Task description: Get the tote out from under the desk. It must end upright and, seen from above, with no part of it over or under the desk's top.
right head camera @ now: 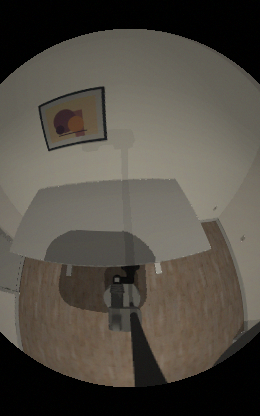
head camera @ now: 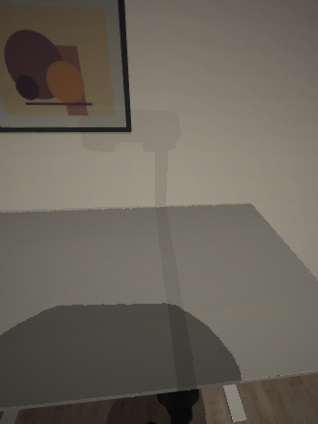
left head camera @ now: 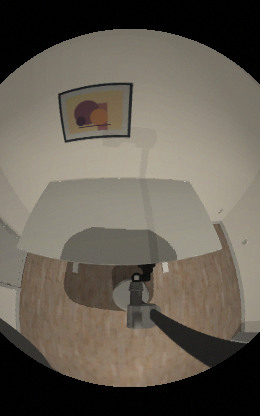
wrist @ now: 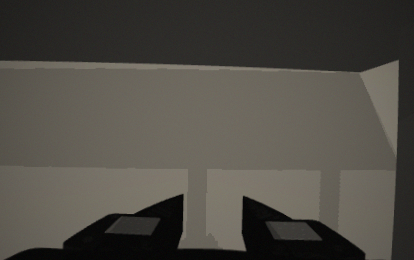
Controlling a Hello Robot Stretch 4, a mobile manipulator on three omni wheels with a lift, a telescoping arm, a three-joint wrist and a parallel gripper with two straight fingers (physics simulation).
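Pixels of known places: gripper, between the fingertips: (wrist: 212,213); robot's base, origin of its link: (left head camera: 129,293).
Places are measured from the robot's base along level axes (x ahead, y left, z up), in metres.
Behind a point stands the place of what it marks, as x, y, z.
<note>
The desk (head camera: 220,260) {0.613, -0.274, 0.922} (left head camera: 120,200) {0.676, 0.128, 0.922} (right head camera: 90,205) {0.653, 0.202, 0.922} has a grey top, seen from above in the head views; its dark underside fills the upper part of the wrist view. The tote does not show in any view; the desk top hides the floor below it. My gripper (wrist: 212,213) {0.397, -0.091, 0.648} is open, its two dark fingers apart with nothing between them. In the head views the dark wrist is at the desk's front edge and the fingers are hidden. In the wrist view the fingers point toward the shadowed wall, below the level of the desk top.
The desk's right foot (head camera: 235,402) (left head camera: 165,267) (right head camera: 158,268) and left foot (left head camera: 75,267) (right head camera: 69,270) stick out below the front edge, on either side of my wrist. A wall with a framed picture (head camera: 65,80) {0.981, 0.316, 1.493} (left head camera: 96,112) {0.981, 0.330, 1.518} (right head camera: 73,119) {0.981, 0.326, 1.520} stands behind the desk.
</note>
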